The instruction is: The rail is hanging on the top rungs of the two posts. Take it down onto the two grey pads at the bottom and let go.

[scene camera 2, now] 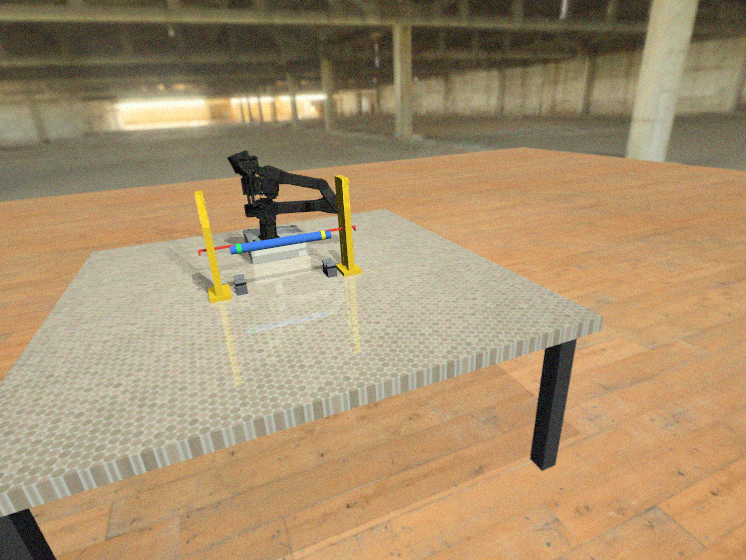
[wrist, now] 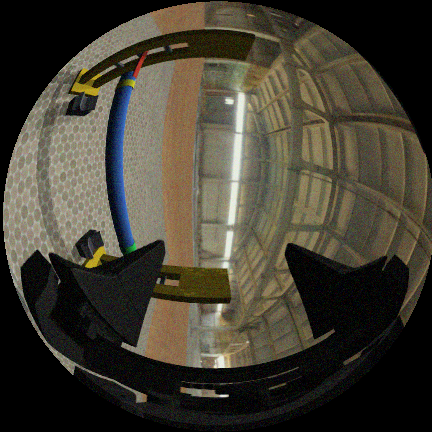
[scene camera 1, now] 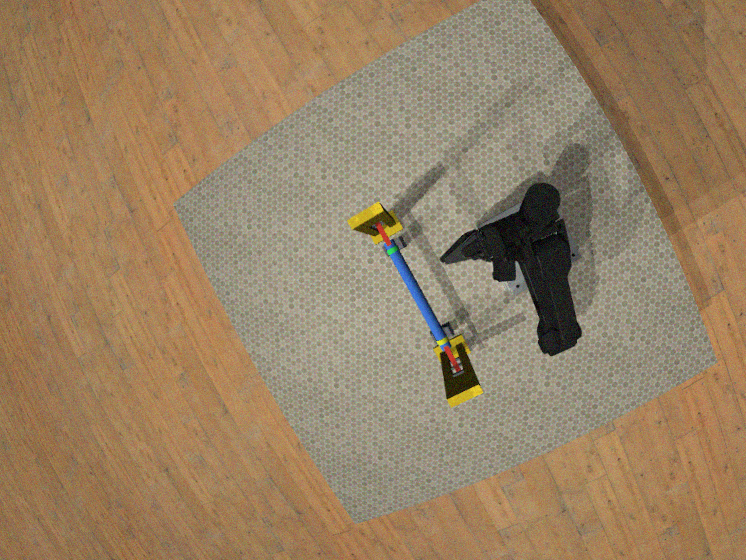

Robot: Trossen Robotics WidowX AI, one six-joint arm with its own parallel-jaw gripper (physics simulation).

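Seen in the pictures: gripper, between the fingertips: [scene camera 2: 252,190] [wrist: 227,249] [scene camera 1: 442,261]; arm's base, origin of its link: [scene camera 2: 269,237].
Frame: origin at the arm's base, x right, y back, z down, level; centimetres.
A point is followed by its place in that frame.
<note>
The blue rail [scene camera 1: 416,295] {x 2.2, y -26.2, z -7.0 cm} [scene camera 2: 280,242] {x 2.5, y -27.2, z -5.9 cm} [wrist: 115,155] {x 0.4, y -25.2, z -6.7 cm} hangs between two yellow posts, its red ends reaching into them; which rungs bear it is hard to tell. The post at its green-banded end [scene camera 1: 365,218] {x 21.2, y -24.6, z -22.6 cm} [scene camera 2: 210,259] {x 22.5, y -27.8, z -5.0 cm} [wrist: 207,285] {x 20.6, y -23.4, z -18.9 cm} and the post at its yellow-banded end [scene camera 1: 463,394] {x -17.7, y -27.6, z -22.6 cm} [scene camera 2: 345,226] {x -17.0, y -30.9, z -8.3 cm} [wrist: 220,45] {x -17.2, y -27.2, z -18.5 cm} stand upright. Below the rail are two dark grey pads, one by the green-end post [scene camera 1: 400,242] {x 15.4, y -22.8, z 3.3 cm} [scene camera 2: 241,284] {x 15.6, y -27.3, z 4.4 cm} [wrist: 90,244] {x 15.6, y -24.7, z 5.0 cm}, one by the yellow-end post [scene camera 1: 447,329] {x -11.4, y -25.2, z 3.5 cm} [scene camera 2: 329,267] {x -11.1, y -29.5, z 4.3 cm} [wrist: 82,104] {x -11.7, y -26.9, z 5.0 cm}. My gripper [scene camera 1: 444,259] {x 6.4, y -17.1, z -20.0 cm} [wrist: 227,249] {x 6.4, y -17.1, z -20.0 cm} is open and empty, apart from the rail, on the arm's side.
The arm's grey base plate [scene camera 2: 277,251] {x -1.3, y -4.6, z 4.2 cm} sits behind the rail in the second scene view. The speckled table [scene camera 1: 289,241] {x 34.9, y -50.3, z 7.4 cm} [scene camera 2: 301,361] {x 11.7, y -70.2, z 7.4 cm} carries the posts and the arm. The posts rise above the rail at both ends.
</note>
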